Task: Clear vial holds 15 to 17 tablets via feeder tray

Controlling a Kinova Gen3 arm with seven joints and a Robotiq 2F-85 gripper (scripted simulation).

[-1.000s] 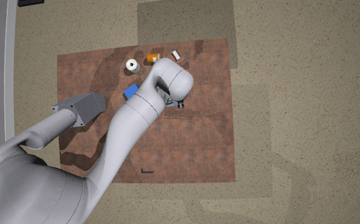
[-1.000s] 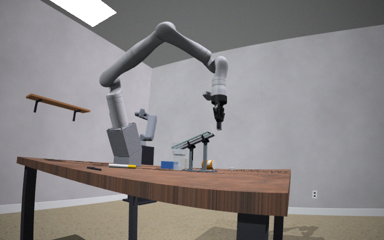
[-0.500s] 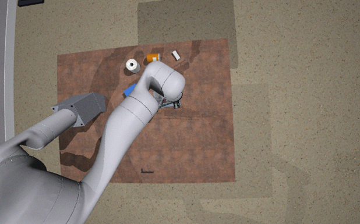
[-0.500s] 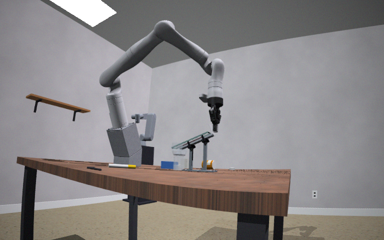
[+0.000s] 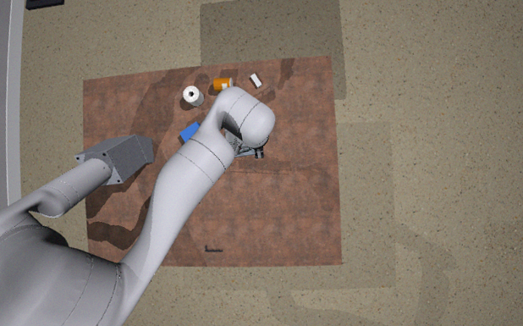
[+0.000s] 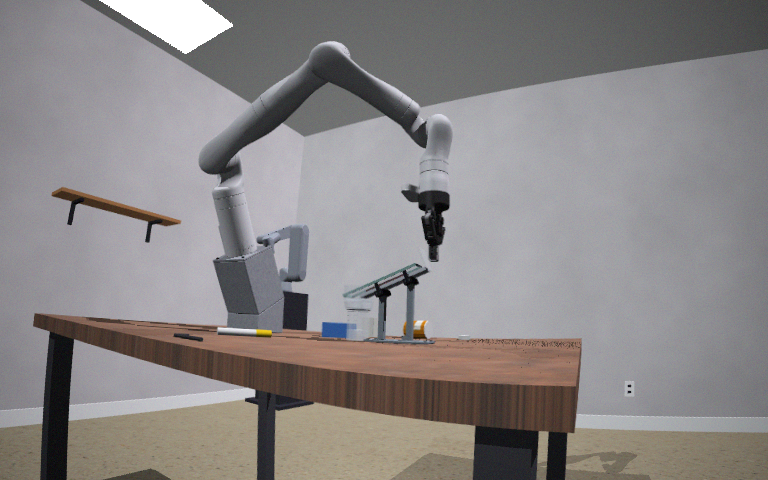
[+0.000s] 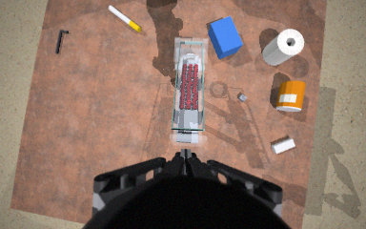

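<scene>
My gripper is now 9 cm past the feeder tray, 5 cm above it and 1 cm to the left of it. From my hand the other things lie so: small white block (29 cm to the left, 20 cm below, 3 cm behind); clear vial (19 cm behind, 17 cm below, 3 cm to the right); small grey piece (20 cm below, 15 cm to the left, 15 cm behind).
</scene>
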